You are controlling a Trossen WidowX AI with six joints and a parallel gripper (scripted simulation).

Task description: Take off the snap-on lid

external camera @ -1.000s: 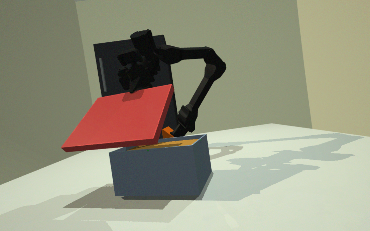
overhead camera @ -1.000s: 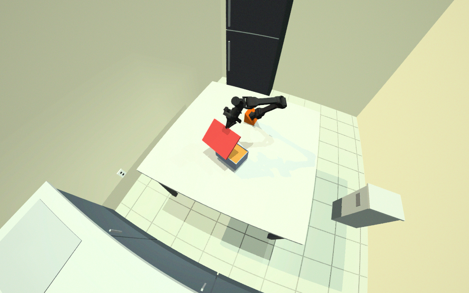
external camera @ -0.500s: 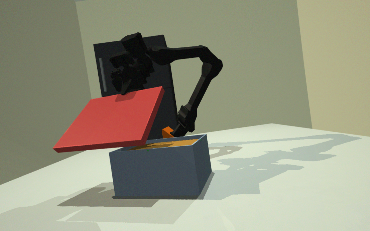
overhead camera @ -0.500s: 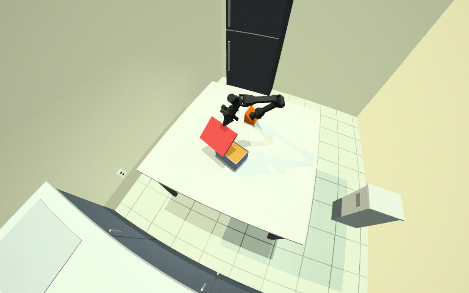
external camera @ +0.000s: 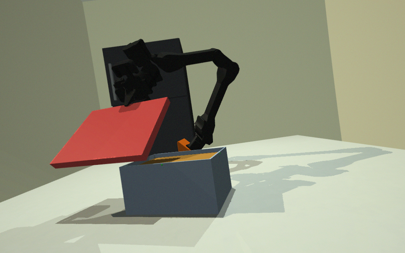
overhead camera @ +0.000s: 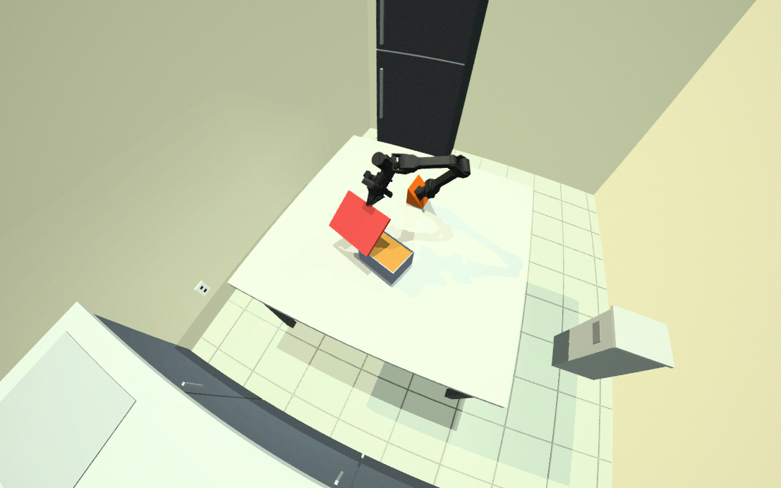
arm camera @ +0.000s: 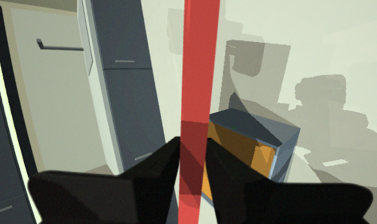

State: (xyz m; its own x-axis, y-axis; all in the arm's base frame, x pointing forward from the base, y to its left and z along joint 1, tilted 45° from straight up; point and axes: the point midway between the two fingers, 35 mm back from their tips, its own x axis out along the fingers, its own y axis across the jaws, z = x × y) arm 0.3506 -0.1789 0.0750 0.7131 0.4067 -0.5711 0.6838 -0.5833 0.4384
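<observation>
The red lid lies 60 mm ahead of my gripper tip, 10 mm to the right of it and 50 mm below it. The rest, counted from my gripper tip: grey-blue storage box 70 mm ahead, 140 mm to the left, 180 mm below.
</observation>
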